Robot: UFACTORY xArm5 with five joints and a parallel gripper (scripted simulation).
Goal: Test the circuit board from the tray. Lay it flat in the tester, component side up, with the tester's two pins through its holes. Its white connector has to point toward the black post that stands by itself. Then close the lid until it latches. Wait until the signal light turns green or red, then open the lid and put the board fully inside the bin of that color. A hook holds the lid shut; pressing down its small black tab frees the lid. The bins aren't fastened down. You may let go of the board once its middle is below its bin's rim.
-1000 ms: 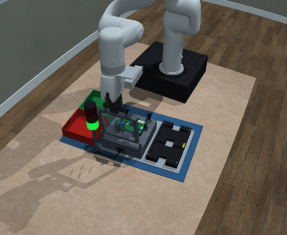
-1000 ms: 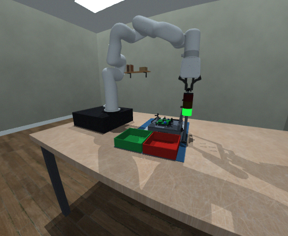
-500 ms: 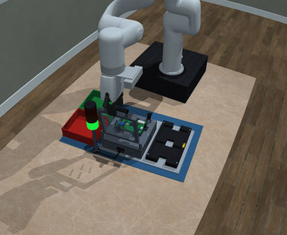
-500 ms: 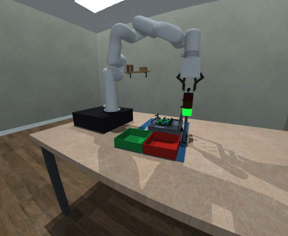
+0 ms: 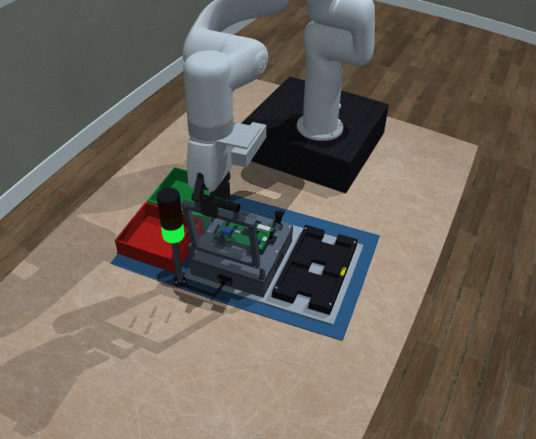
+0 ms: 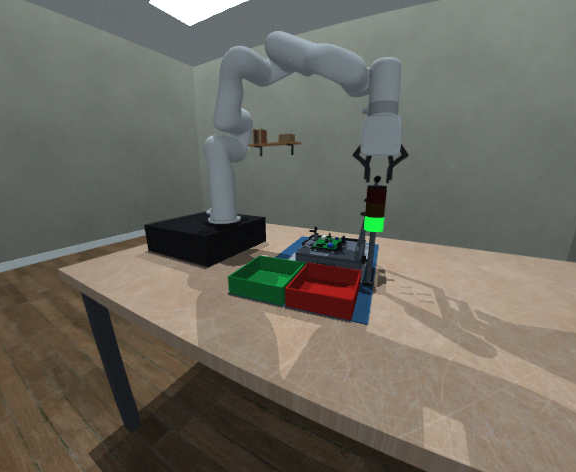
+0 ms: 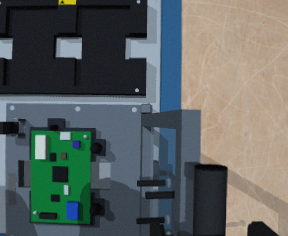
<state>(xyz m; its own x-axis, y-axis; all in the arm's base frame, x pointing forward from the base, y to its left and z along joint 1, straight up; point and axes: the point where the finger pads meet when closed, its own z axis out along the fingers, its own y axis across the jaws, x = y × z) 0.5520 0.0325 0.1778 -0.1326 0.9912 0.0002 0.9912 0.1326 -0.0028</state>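
Right now my hand is 130 mm past the green circuit board, 20 mm to the left of it and 200 mm above it. Round my hand: lid (20 mm behind, 90 mm below); then red bin (60 mm behind, 210 mm to the right, 260 mm below); then black latch (200 mm behind, 30 mm to the left, 190 mm below).
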